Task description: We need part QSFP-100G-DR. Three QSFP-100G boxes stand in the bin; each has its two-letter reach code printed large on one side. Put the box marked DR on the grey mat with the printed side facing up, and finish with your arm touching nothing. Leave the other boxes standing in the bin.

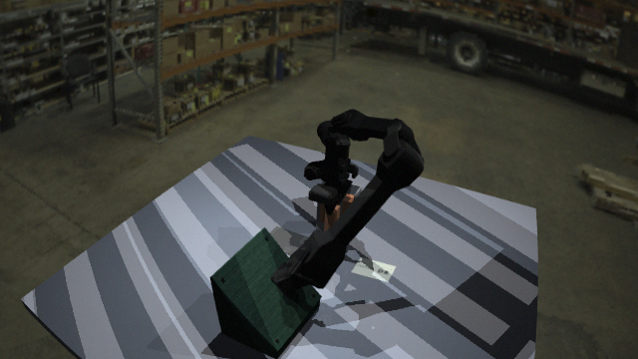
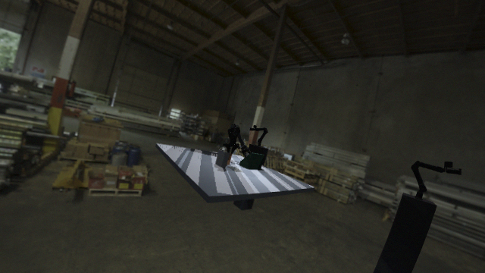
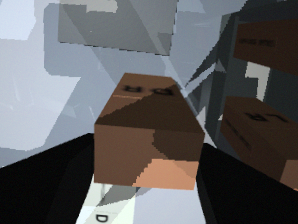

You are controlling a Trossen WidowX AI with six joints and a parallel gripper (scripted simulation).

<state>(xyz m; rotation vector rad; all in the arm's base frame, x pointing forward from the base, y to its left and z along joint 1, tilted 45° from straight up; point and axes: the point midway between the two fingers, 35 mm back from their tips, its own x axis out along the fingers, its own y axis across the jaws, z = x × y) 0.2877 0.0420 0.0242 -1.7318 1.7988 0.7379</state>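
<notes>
My gripper tip is now 12 cm above the grey mat, 11 cm to the right of it and 3 cm past it. From my gripper tip the other things lie so: white card 15 cm to the right, 12 cm below, 4 cm behind.
</notes>
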